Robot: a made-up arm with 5 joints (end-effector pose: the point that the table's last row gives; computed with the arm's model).
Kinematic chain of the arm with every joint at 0, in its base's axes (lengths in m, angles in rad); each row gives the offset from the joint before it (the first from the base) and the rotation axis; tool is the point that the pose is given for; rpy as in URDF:
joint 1: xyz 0 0 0.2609 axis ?
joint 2: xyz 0 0 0 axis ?
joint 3: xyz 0.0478 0 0.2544 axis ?
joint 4: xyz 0.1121 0 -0.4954 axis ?
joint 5: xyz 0.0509 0 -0.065 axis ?
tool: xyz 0 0 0 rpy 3.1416 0 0
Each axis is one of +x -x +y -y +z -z.
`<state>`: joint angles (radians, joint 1 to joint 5).
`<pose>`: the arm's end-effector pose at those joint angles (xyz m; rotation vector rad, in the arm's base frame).
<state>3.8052 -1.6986 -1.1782 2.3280 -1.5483</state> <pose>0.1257 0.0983 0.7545 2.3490 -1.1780 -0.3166</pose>
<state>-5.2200 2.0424 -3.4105 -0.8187 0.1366</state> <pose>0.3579 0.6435 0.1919 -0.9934 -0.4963 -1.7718</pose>
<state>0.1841 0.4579 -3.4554 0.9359 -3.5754</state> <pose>0.1464 0.0273 1.0499 -0.3292 1.0313 -0.2249</pose>
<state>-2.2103 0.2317 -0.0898 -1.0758 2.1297</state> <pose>-0.1363 -0.1833 -0.0065 -1.5641 -2.2902 1.3970</pose>
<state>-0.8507 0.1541 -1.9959 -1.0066 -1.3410</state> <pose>0.3321 -0.3786 0.8225 0.2953 0.0739 0.9429</pose>
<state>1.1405 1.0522 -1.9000 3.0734 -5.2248</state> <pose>0.2535 0.5523 0.1010 0.9479 0.0389 -0.8739</pose>
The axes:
joint 1: +z
joint 2: +y
joint 3: +y
joint 4: +y
joint 5: -z

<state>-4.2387 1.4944 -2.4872 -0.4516 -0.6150</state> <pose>-0.3669 0.7158 0.0982 -0.4463 -1.8153 -1.2438</pose>
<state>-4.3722 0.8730 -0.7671 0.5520 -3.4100</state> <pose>-0.0952 0.2689 -0.1993 2.3202 -1.2112 0.6540</pose>
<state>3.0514 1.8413 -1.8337 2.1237 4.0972</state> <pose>-0.2575 0.0233 -0.3579 -1.0773 0.6209 -2.0412</pose>
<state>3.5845 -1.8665 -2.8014 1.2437 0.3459</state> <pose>0.7447 0.3532 0.1908 -0.0141 0.2897 0.7834</pose>
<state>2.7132 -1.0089 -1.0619 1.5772 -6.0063</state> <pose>-0.2427 0.1108 0.7397 -0.9149 -2.4860 -0.0505</pose>
